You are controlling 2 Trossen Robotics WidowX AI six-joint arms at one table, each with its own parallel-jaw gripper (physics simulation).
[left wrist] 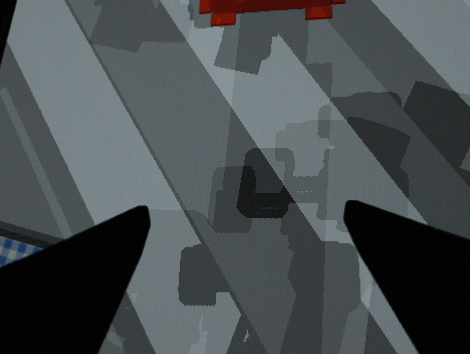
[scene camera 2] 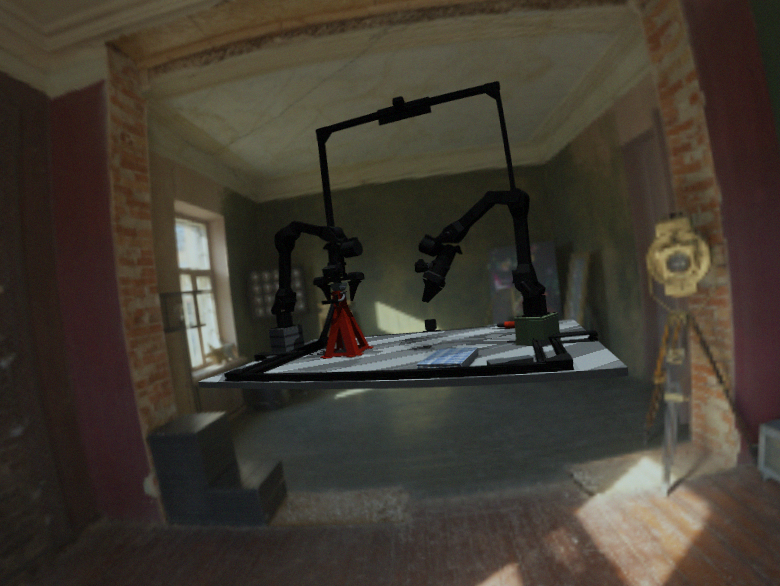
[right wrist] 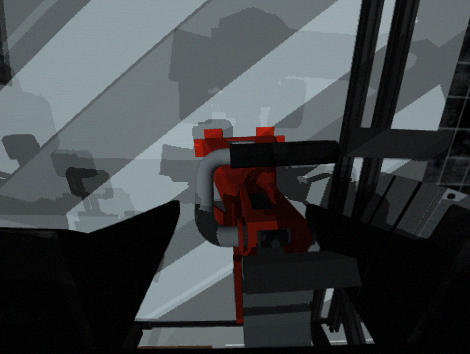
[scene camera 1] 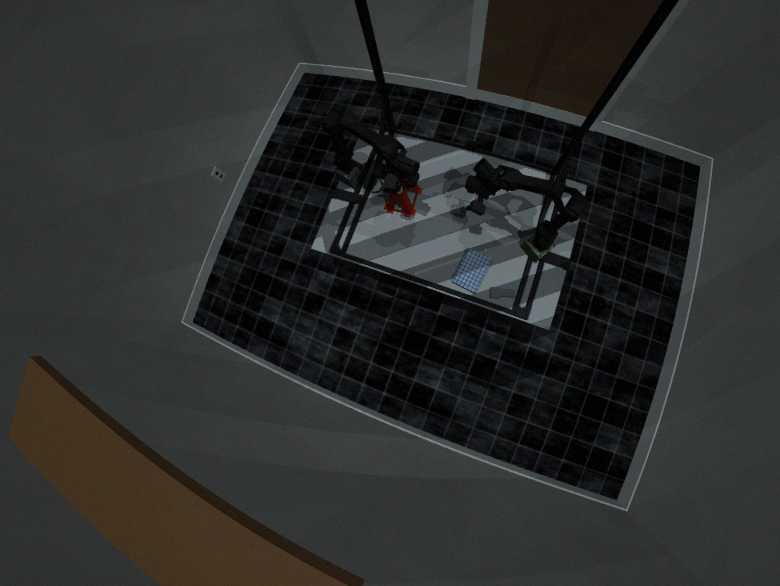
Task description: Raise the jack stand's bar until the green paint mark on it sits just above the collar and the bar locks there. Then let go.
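Pixels of known places: left gripper, fingertip midpoint: [left wrist: 246,212] [scene camera 2: 424,302] [scene camera 1: 468,200]; right gripper, fingertip midpoint: [scene camera 2: 340,302] [right wrist: 244,208]; left arm's base at its link origin: [scene camera 2: 536,315] [scene camera 1: 541,243]; right arm's base at its link origin: [scene camera 2: 285,327] [right wrist: 455,230] [scene camera 1: 347,167].
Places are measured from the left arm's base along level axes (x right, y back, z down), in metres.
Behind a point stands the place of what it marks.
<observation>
The red jack stand [scene camera 1: 403,206] @(x -0.377, y -0.531, z 0.034 m) [scene camera 2: 343,332] @(x -0.376, y -0.544, z 0.002 m) [left wrist: 272,5] @(x -0.302, y -0.541, z 0.079 m) [right wrist: 292,215] @(x -0.382, y -0.570, z -0.146 m) stands upright on the table, at the left in both scene views. Its grey bent lever with a black grip [right wrist: 285,154] @(x -0.404, y -0.558, z -0.121 m) shows in the right wrist view. A dark grey block [right wrist: 300,272] @(x -0.376, y -0.564, z -0.175 m) tops its bar. I cannot make out the green paint mark or its place against the collar. My right gripper [scene camera 2: 340,297] @(x -0.360, y -0.564, z -0.106 m) [right wrist: 244,208] @(x -0.360, y -0.564, z -0.106 m) is open above the stand, its fingers on either side of the stand's upper part, holding nothing. My left gripper [scene camera 2: 428,299] @(x -0.159, y -0.332, z -0.074 m) [left wrist: 246,212] @(x -0.159, y -0.332, z -0.074 m) is open and empty in the air, to the right of the stand in scene camera 2.
A blue checkered slab [scene camera 1: 471,270] @(x -0.310, y -0.094, z 0.062 m) [scene camera 2: 448,357] @(x -0.327, y -0.077, z 0.062 m) [left wrist: 17,251] @(x -0.332, y -0.137, z 0.062 m) lies near the front edge, with a thin dark piece [scene camera 1: 502,293] @(x -0.261, y 0.073, z 0.071 m) [scene camera 2: 509,361] @(x -0.272, y 0.079, z 0.072 m) to its right. An orange-red handle [scene camera 2: 506,324] @(x 0.204, y -0.263, z 0.069 m) lies near the left arm's green base block [scene camera 2: 537,328] @(x -0.050, y 0.031, z 0.032 m). Black rails [right wrist: 361,100] @(x -0.567, y -0.669, z 0.067 m) frame the table.
</observation>
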